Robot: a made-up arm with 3 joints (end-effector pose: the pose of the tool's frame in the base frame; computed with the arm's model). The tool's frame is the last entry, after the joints. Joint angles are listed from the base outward.
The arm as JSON. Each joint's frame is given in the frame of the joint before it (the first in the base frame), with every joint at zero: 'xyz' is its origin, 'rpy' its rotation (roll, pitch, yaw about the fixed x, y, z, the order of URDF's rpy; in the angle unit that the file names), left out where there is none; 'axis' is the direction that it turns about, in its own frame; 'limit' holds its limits. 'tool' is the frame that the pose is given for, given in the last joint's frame.
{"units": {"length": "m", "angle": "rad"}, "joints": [
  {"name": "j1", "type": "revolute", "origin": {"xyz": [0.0, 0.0, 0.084], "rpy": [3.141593, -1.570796, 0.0]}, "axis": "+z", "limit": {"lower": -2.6, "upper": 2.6}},
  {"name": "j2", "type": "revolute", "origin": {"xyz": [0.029, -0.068, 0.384], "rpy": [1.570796, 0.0, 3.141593]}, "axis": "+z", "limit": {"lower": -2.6, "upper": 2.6}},
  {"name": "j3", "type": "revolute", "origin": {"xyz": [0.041, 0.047, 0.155], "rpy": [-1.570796, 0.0, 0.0]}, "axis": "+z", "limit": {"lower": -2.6, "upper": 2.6}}
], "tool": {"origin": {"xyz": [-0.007, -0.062, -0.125], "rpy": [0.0, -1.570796, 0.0]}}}
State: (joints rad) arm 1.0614 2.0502 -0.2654
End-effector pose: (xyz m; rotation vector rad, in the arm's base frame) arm 0.4359 -0.0428 -0.0581 0.4911 -1.6442 -1.2851
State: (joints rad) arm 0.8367 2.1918 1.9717
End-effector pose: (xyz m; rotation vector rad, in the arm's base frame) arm 0.5114 -0.0644 0.0488 1.3520 -2.2486 1.4334
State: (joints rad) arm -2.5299 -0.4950 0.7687
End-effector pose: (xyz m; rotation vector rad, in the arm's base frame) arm 0.2778 0.1097 0.1652 -1.7210 -0.0442 -0.5622
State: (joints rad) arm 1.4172 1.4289 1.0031
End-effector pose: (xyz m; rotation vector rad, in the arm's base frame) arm 0.4616 0.0408 -0.0501 1.9082 -1.7310 -0.3636
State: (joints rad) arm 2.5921 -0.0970 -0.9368
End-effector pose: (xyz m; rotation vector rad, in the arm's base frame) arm 0.3076 0.0748 -0.0200 1.6539 -0.0210 0.1070
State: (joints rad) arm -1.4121 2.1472 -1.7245
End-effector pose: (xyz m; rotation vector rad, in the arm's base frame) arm 0.4104 -0.0574 0.1463 -1.4973 -2.7255 -0.4292
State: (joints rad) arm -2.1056 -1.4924 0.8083
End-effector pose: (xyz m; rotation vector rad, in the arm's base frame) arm 0.2971 0.1551 0.1489 -1.0346 0.1799 -1.5732
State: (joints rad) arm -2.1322 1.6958 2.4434
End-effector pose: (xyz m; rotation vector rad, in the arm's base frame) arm 0.4793 -0.0084 0.1413 0.2326 1.1179 1.2823
